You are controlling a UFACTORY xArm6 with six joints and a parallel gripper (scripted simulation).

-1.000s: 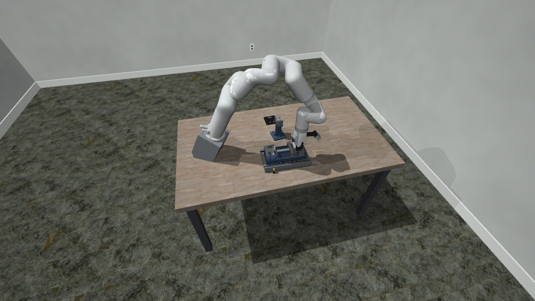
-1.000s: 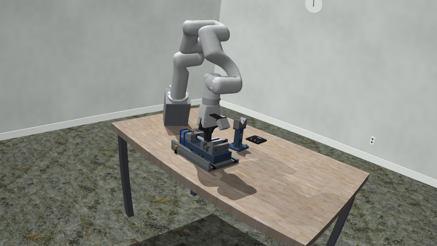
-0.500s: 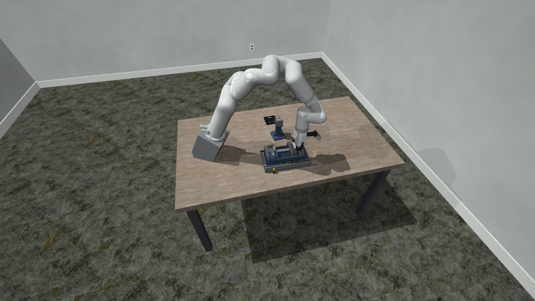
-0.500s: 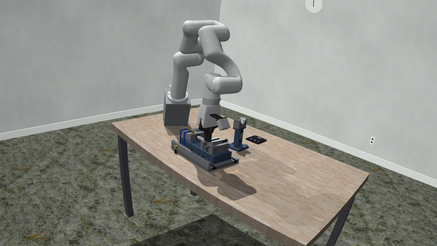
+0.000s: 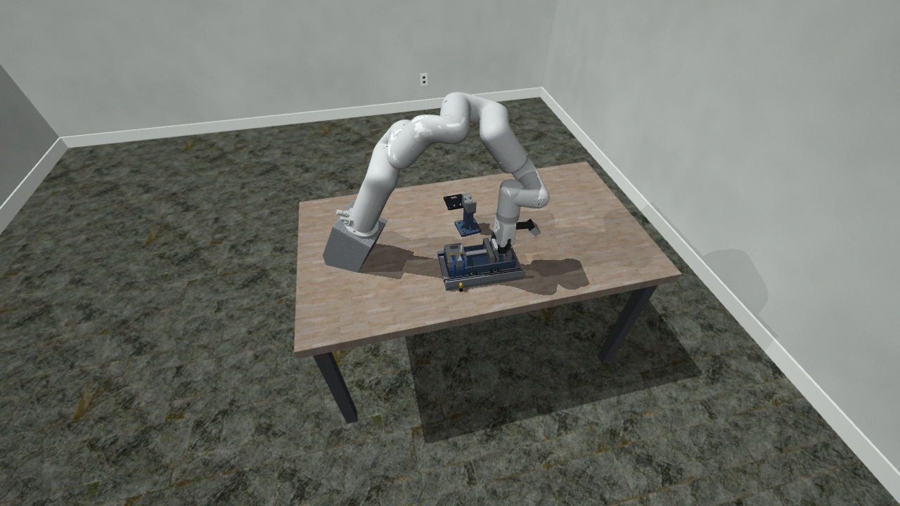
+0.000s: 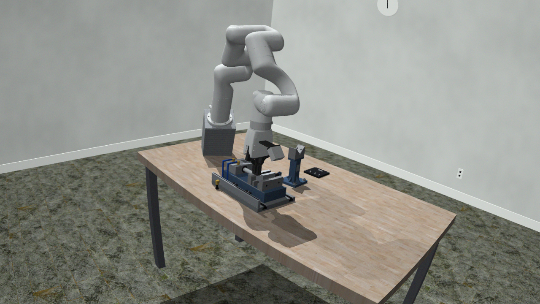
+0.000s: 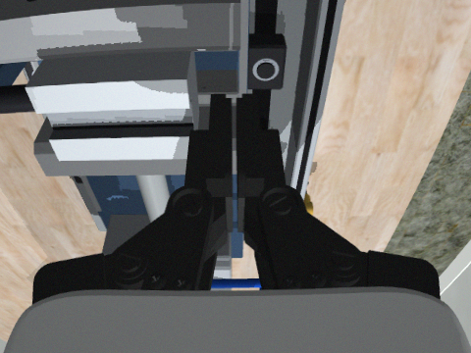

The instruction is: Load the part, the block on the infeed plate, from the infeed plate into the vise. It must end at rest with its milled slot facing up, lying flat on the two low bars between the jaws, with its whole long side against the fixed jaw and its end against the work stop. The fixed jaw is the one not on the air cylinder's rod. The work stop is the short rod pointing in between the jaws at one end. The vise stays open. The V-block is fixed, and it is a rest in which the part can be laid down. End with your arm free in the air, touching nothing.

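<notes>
The grey block lies 5 cm to the left of my hand and 3 cm below it. From my hand the other things lie so: dark work stop rod: 9 cm to the left, 4 cm below; then fixed jaw: 3 cm ahead, 5 cm to the left, 5 cm below; then moving jaw: 3 cm behind, 5 cm to the left, 5 cm below.
</notes>
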